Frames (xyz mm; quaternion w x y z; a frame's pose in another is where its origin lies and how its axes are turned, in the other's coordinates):
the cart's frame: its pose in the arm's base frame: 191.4 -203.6 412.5 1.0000 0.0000 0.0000 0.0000
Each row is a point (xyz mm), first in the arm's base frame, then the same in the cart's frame.
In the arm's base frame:
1: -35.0 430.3 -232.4
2: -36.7 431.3 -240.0
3: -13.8 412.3 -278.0
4: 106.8 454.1 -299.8
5: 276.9 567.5 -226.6
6: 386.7 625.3 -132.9
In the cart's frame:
1: -226.4 633.9 -644.9
2: -228.1 634.9 -652.5
3: -205.2 615.9 -690.5
4: -84.6 657.7 -712.3
5: 85.5 771.1 -639.1
6: 195.3 828.9 -545.4

